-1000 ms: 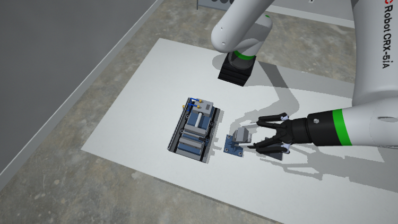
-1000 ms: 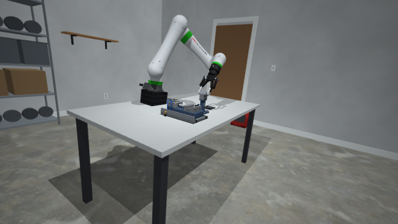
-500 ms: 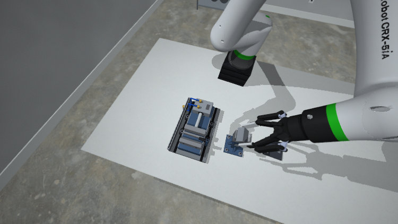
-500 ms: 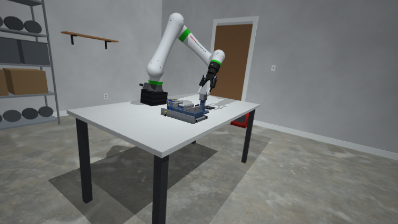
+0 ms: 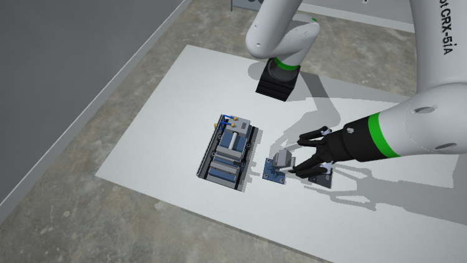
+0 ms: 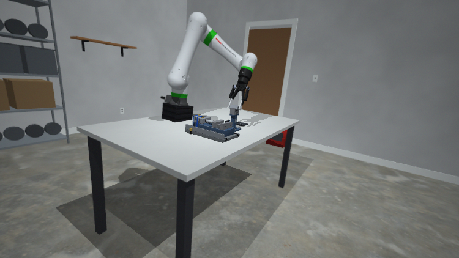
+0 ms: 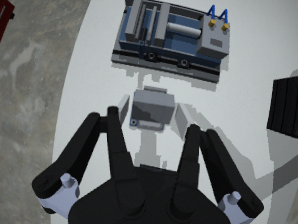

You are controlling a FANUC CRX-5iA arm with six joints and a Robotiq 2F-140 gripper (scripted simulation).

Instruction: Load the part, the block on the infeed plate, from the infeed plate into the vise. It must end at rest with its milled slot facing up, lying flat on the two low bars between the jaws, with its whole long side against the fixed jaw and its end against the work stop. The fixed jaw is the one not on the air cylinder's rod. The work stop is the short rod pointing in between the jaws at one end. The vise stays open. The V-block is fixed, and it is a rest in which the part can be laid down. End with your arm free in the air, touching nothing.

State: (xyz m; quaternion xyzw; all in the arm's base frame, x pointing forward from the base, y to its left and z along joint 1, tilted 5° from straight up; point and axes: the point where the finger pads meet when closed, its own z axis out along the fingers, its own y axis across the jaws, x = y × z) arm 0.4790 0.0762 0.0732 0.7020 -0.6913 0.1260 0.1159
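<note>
Now: hand 30 mm above the part and 20 mm to the left of it. Also, from my hand: air cylinder rod: 210 mm to the right, 100 mm below, 50 mm behind; vise: 210 mm to the right, 140 mm below, 30 mm behind; dark infeed plate: 180 mm to the left, 180 mm below, 40 mm behind.
</note>
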